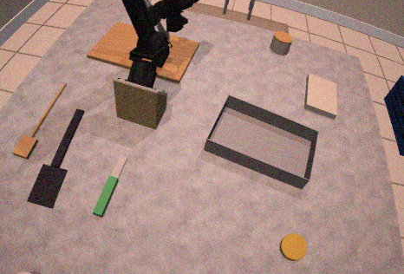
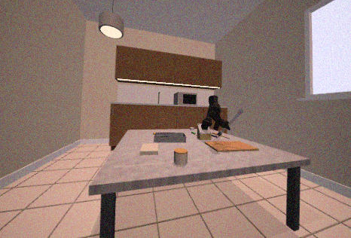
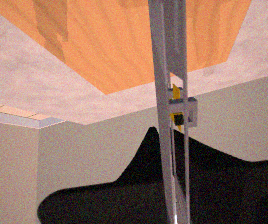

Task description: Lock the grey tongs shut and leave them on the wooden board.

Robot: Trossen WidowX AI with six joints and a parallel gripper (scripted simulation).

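Now: the yellow lock slider 5 cm ahead of my gripper tip and 1 cm to the right of it. The rest, counted from my gripper tip: wooden board: 14 cm below; green-handled tool: 52 cm to the right, 17 cm ahead, 14 cm below; black spatula: 53 cm to the right, 14 cm below.
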